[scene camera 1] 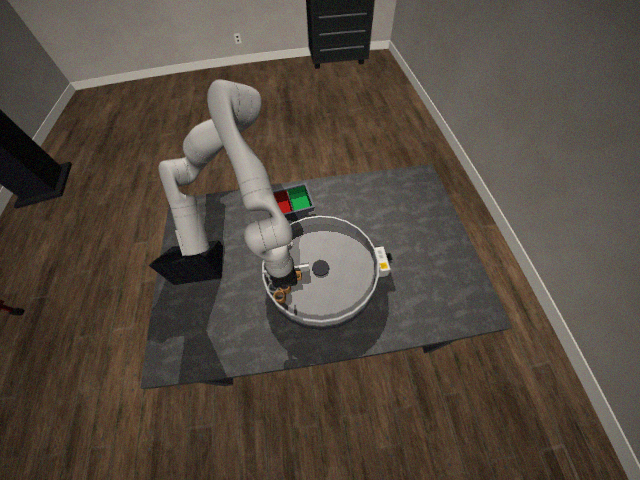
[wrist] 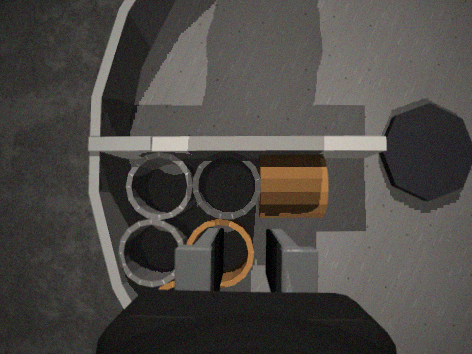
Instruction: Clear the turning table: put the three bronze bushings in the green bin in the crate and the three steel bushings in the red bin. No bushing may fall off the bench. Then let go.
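My gripper [scene camera 1: 287, 284] [wrist: 244, 251] is open and empty, pointing down over the turning table [scene camera 1: 341, 289] [wrist: 400, 60]. In the wrist view its left finger overlaps an upright bronze bushing [wrist: 220, 222]. Another bronze bushing [scene camera 1: 298, 275] [wrist: 292, 192] lies on its side beside the divider bar. A third bronze bushing [scene camera 1: 279, 296] [wrist: 166, 286] is mostly hidden by the gripper in the wrist view. Three upright steel bushings [wrist: 131, 197] [wrist: 227, 216] [wrist: 122, 252] are grouped between the rim and the bronze ones. The crate holds a green bin [scene camera 1: 299, 199] and a red bin [scene camera 1: 282, 201], partly hidden by the arm.
A pale divider bar [scene camera 1: 303, 267] [wrist: 260, 143] runs from the table's raised rim [wrist: 95, 117] towards the dark centre hub [scene camera 1: 320, 268] [wrist: 427, 152]. A white box [scene camera 1: 382, 261] with a yellow mark sits at the rim's right. The crate stands behind the turning table.
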